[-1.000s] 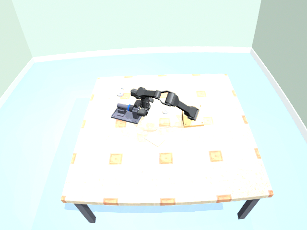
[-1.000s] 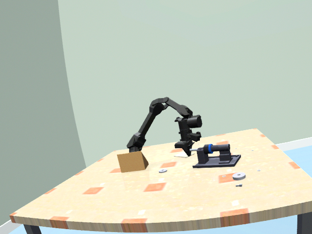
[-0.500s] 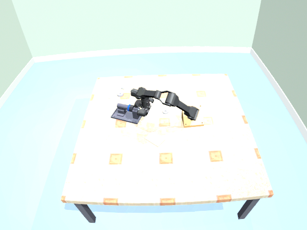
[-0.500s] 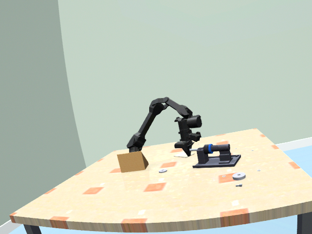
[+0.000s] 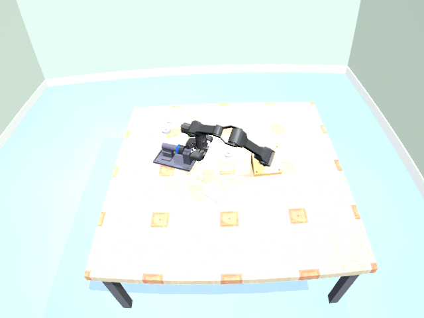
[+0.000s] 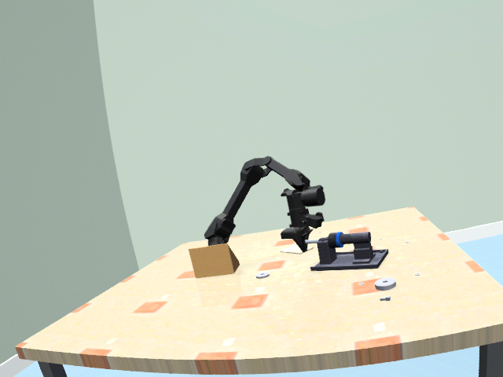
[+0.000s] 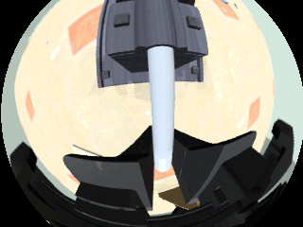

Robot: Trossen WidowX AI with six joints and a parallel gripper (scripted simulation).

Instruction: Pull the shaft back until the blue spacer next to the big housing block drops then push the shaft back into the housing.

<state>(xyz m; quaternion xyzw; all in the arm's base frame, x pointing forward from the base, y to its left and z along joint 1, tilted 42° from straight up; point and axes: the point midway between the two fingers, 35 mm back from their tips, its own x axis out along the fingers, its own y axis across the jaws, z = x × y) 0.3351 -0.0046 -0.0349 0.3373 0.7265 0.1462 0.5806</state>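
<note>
Now: gripper tip 70 mm short of the steel shaft, 20 mm to the left of it and 30 mm below it. Also, from my gripper tip: dark spacer: 110 mm ahead, 40 mm to the right, 30 mm above; then pale sheet: 70 mm behind, 200 mm to the left, 40 mm below; then blue spacer: 130 mm ahead, 40 mm to the right, 30 mm above.
</note>
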